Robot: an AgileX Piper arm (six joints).
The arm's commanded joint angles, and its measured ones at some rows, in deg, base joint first. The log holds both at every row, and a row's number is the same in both.
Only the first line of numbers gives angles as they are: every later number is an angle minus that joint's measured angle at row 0.
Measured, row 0:
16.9 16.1 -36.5 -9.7 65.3 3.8
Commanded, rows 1 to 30:
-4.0 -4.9 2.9 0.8 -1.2 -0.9
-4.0 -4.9 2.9 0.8 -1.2 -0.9
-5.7 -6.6 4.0 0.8 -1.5 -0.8
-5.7 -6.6 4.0 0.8 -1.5 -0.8
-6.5 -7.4 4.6 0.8 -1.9 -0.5
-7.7 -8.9 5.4 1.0 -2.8 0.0
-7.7 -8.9 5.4 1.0 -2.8 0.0
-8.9 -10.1 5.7 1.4 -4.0 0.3
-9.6 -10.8 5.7 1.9 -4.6 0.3
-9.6 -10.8 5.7 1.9 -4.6 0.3
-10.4 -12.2 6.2 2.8 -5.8 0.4
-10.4 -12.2 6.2 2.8 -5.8 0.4
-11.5 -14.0 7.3 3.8 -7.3 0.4
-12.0 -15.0 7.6 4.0 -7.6 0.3
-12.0 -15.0 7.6 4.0 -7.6 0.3
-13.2 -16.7 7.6 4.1 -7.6 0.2
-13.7 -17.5 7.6 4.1 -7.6 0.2
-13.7 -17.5 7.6 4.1 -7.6 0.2
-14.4 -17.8 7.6 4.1 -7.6 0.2
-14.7 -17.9 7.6 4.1 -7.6 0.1
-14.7 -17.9 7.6 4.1 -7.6 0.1
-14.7 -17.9 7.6 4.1 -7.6 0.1
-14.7 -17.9 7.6 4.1 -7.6 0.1
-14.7 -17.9 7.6 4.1 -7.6 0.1
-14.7 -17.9 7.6 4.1 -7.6 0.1
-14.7 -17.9 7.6 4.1 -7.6 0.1
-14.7 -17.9 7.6 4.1 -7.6 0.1
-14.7 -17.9 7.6 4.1 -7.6 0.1
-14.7 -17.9 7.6 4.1 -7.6 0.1
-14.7 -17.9 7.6 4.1 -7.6 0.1
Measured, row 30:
-14.3 -16.3 7.5 4.0 -7.0 0.3
